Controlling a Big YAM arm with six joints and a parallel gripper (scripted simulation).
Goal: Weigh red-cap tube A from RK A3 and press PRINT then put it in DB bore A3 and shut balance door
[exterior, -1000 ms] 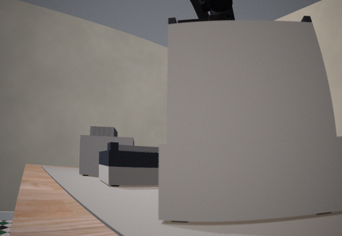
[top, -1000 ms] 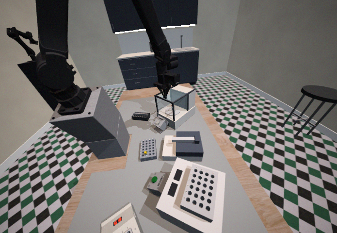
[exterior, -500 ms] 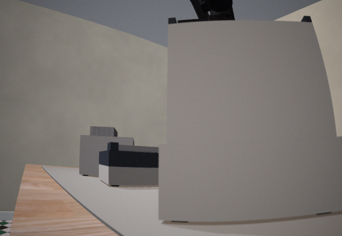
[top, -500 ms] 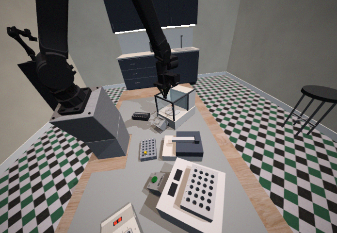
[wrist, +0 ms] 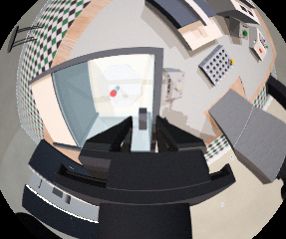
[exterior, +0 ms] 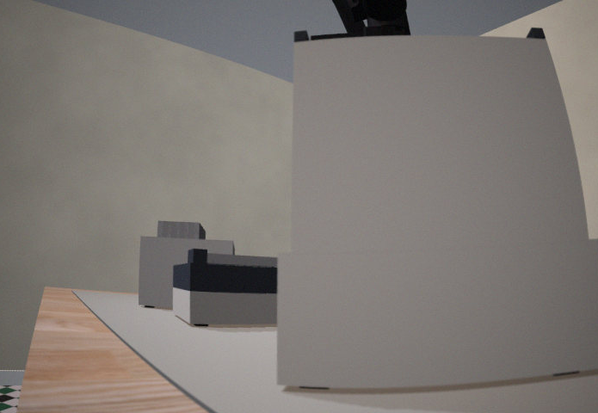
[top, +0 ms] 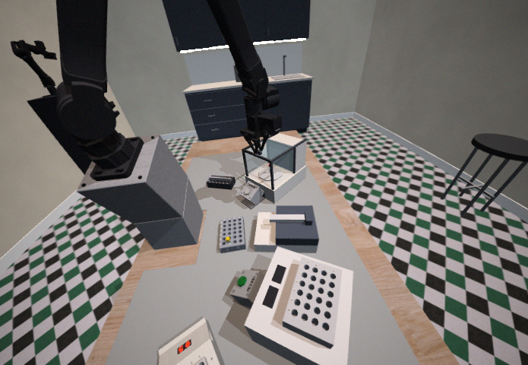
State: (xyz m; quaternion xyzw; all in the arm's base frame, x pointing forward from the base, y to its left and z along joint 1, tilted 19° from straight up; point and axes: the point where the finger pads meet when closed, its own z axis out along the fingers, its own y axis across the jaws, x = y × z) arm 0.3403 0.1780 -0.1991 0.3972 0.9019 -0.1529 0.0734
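Now: the balance door 2 cm to the left of my hand, 2 cm ahead of it and 1 cm below it. Also, from my hand: magnet block 21 cm behind, 20 cm below, 10 cm to the left; spectrophotometer 24 cm to the right, 16 cm below, 7 cm ahead; tube rack 22 cm to the right, 21 cm below, 13 cm behind.
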